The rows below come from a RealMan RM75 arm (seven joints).
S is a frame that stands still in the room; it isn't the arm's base.
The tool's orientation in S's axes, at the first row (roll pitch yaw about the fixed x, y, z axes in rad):
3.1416, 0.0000, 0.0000
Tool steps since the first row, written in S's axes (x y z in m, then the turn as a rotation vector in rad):
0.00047, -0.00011, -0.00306, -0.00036, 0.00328, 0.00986
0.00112, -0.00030, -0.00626, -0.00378, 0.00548, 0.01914
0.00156, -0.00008, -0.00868, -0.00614, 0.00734, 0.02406
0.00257, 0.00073, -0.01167, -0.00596, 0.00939, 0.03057
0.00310, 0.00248, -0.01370, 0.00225, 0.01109, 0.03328
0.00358, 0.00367, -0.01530, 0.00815, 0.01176, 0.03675
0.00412, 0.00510, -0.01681, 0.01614, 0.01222, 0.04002
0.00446, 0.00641, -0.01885, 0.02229, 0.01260, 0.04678
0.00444, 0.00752, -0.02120, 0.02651, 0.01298, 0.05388
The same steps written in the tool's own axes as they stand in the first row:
0.00047, 0.00011, 0.00306, -0.00036, -0.00328, -0.00986
0.00112, 0.00030, 0.00626, -0.00378, -0.00548, -0.01914
0.00156, 0.00008, 0.00868, -0.00614, -0.00734, -0.02406
0.00257, -0.00073, 0.01167, -0.00596, -0.00939, -0.03057
0.00310, -0.00248, 0.01370, 0.00225, -0.01109, -0.03328
0.00358, -0.00367, 0.01530, 0.00815, -0.01176, -0.03675
0.00412, -0.00510, 0.01681, 0.01614, -0.01222, -0.04002
0.00446, -0.00641, 0.01885, 0.02229, -0.01260, -0.04678
0.00444, -0.00752, 0.02120, 0.02651, -0.01298, -0.05388

